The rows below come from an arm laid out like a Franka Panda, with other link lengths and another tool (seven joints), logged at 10 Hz.
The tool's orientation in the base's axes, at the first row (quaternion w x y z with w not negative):
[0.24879 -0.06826 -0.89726 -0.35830]
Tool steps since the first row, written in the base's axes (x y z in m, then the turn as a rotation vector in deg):
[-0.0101 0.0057 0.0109 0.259 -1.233 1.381]
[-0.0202 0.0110 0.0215 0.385 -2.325 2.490]
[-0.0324 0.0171 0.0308 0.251 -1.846 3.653]
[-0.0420 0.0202 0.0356 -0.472 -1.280 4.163]
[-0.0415 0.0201 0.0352 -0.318 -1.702 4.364]
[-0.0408 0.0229 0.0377 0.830 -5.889 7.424]
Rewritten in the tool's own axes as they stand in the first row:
[0.0138 0.0078 0.0011 0.528 0.014 -1.793]
[0.0275 0.0151 0.0022 1.029 -0.074 -3.269]
[0.0424 0.0216 0.0054 1.695 0.945 -3.612]
[0.0529 0.0239 0.0083 2.543 1.454 -3.258]
[0.0523 0.0237 0.0083 2.532 1.313 -3.729]
[0.0528 0.0275 0.0084 3.287 0.449 -8.915]

